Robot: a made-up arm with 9 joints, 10 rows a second.
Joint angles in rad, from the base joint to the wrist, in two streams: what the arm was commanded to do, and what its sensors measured. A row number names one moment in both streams.
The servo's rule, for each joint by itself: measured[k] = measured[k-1] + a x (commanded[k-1-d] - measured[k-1]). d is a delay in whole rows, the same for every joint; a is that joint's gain. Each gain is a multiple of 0.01, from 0.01 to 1. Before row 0 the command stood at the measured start. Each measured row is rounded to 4 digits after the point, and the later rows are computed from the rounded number. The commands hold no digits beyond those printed.
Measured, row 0:
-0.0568 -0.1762 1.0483 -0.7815 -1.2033 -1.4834 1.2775 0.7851 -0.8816
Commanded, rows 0 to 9:
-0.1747 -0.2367 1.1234 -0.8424 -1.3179 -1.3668 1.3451 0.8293 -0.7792
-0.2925 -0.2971 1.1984 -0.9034 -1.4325 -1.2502 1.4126 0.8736 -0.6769
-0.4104 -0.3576 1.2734 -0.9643 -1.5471 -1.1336 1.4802 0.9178 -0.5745
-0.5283 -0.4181 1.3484 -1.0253 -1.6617 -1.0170 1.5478 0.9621 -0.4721
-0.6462 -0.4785 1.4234 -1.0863 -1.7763 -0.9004 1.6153 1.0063 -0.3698
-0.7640 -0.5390 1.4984 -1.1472 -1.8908 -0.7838 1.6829 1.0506 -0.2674
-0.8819 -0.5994 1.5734 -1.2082 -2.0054 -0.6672 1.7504 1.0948 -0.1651
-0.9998 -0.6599 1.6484 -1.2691 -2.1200 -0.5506 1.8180 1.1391 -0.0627
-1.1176 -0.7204 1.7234 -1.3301 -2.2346 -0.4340 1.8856 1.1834 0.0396
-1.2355 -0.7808 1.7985 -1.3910 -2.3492 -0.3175 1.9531 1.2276 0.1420
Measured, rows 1 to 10:
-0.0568 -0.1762 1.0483 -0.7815 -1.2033 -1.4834 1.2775 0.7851 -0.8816
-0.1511 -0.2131 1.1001 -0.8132 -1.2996 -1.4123 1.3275 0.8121 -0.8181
-0.2642 -0.2643 1.1679 -0.8601 -1.4112 -1.3134 1.3905 0.8496 -0.7306
-0.3812 -0.3212 1.2407 -0.9143 -1.5254 -1.2037 1.4569 0.8912 -0.6338
-0.4989 -0.3803 1.3150 -0.9720 -1.6399 -1.0898 1.5242 0.9344 -0.5335
-0.6167 -0.4402 1.3898 -1.0314 -1.7545 -0.9743 1.5916 0.9783 -0.4320
-0.7345 -0.5005 1.4647 -1.0916 -1.8690 -0.8581 1.6592 1.0224 -0.3299
-0.8524 -0.5608 1.5397 -1.1522 -1.9836 -0.7417 1.7267 1.0666 -0.2277
-0.9703 -0.6213 1.6147 -1.2130 -2.0982 -0.6251 1.7943 1.1108 -0.1254
-1.0881 -0.6818 1.6897 -1.2739 -2.2128 -0.5085 1.8619 1.1551 -0.0231
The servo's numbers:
d 1
a 0.80 0.61 0.69 0.52 0.84 0.61 0.74 0.61 0.62

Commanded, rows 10 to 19:
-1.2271 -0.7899 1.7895 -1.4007 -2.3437 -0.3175 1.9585 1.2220 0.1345
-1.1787 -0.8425 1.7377 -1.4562 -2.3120 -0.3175 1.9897 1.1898 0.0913
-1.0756 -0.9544 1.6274 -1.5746 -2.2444 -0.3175 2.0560 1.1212 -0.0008
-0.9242 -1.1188 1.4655 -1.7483 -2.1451 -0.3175 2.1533 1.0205 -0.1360
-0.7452 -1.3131 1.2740 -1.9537 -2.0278 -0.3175 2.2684 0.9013 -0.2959
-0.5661 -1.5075 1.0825 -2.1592 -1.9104 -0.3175 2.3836 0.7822 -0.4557
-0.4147 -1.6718 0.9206 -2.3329 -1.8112 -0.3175 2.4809 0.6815 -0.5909
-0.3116 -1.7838 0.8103 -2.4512 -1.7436 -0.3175 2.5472 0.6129 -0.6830
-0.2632 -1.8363 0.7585 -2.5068 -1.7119 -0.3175 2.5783 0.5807 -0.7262
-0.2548 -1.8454 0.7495 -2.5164 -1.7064 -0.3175 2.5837 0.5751 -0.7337
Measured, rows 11 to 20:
-1.2060 -0.7422 1.7648 -1.3348 -2.3274 -0.3920 1.9294 1.1993 0.0793
-1.2229 -0.7713 1.7818 -1.3691 -2.3411 -0.3466 1.9509 1.2131 0.1135
-1.1875 -0.8147 1.7514 -1.4144 -2.3167 -0.3288 1.9796 1.1989 0.0997
-1.0980 -0.8999 1.6658 -1.4977 -2.2560 -0.3219 2.0361 1.1515 0.0374
-0.9590 -1.0334 1.5276 -1.6280 -2.1628 -0.3192 2.1228 1.0716 -0.0701
-0.7880 -1.2040 1.3526 -1.7974 -2.0494 -0.3182 2.2305 0.9677 -0.2101
-0.6105 -1.3891 1.1662 -1.9855 -1.9326 -0.3178 2.3438 0.8545 -0.3624
-0.4539 -1.5615 0.9967 -2.1661 -1.8306 -0.3176 2.4453 0.7490 -0.5041
-0.3401 -1.6971 0.8681 -2.3144 -1.7575 -0.3175 2.5207 0.6660 -0.6150
-0.2786 -1.7820 0.7925 -2.4144 -1.7192 -0.3175 2.5633 0.6140 -0.6839

